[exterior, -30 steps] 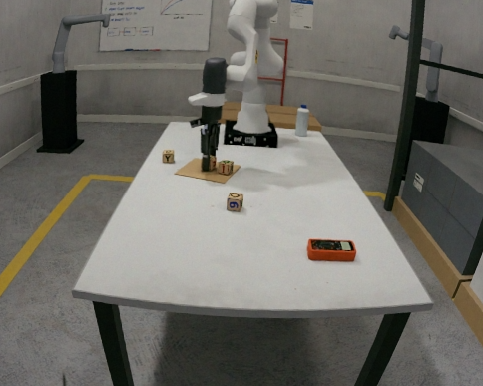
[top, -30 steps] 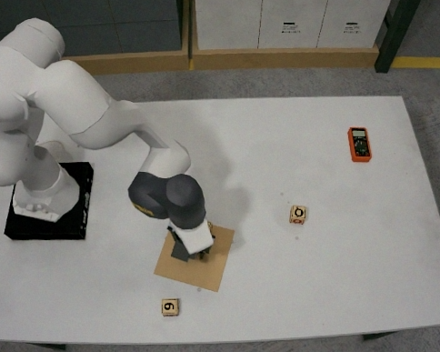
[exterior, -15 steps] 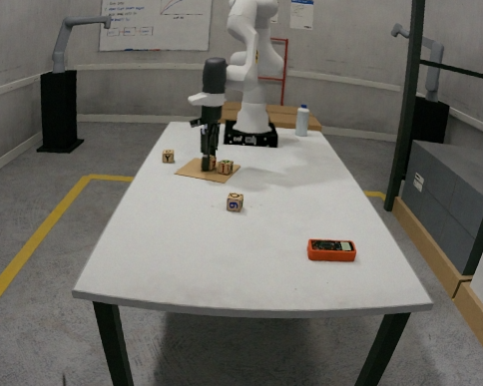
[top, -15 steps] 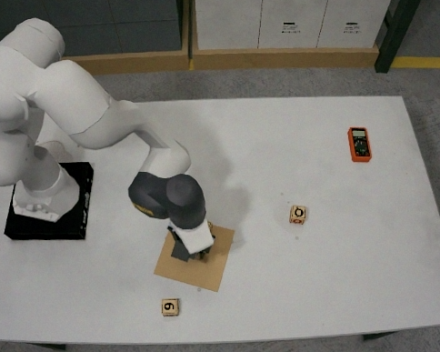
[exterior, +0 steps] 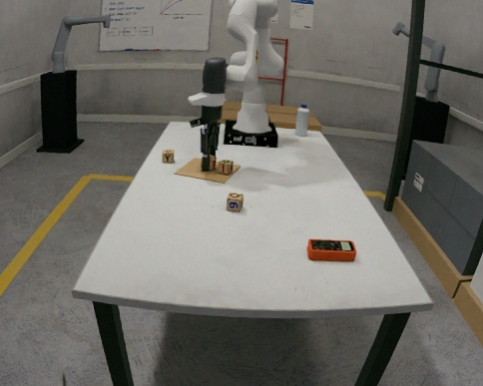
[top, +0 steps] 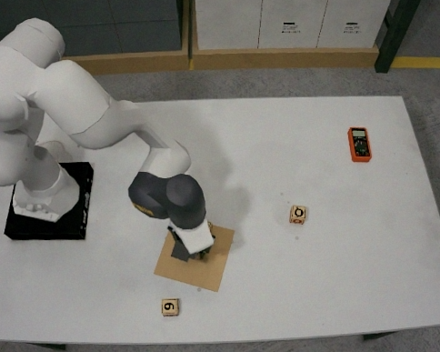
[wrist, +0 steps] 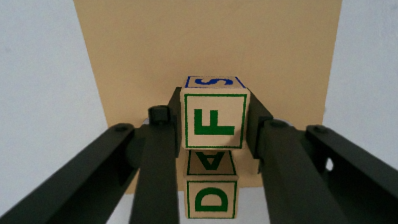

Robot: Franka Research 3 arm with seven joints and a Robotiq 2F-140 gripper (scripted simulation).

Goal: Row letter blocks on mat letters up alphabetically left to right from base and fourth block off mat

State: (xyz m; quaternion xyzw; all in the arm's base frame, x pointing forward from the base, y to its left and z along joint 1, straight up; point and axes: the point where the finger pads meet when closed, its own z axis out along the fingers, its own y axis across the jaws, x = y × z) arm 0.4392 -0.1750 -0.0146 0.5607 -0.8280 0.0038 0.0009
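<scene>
Now: hand 4 cm above the tan mat. The rest, counted from my hand: orange multimeter: 58 cm ahead, 37 cm to the left, 2 cm below; then block: 3 cm ahead, 7 cm to the left, 1 cm below; then white bottle: 63 cm behind, 45 cm to the left, 4 cm above.
</scene>
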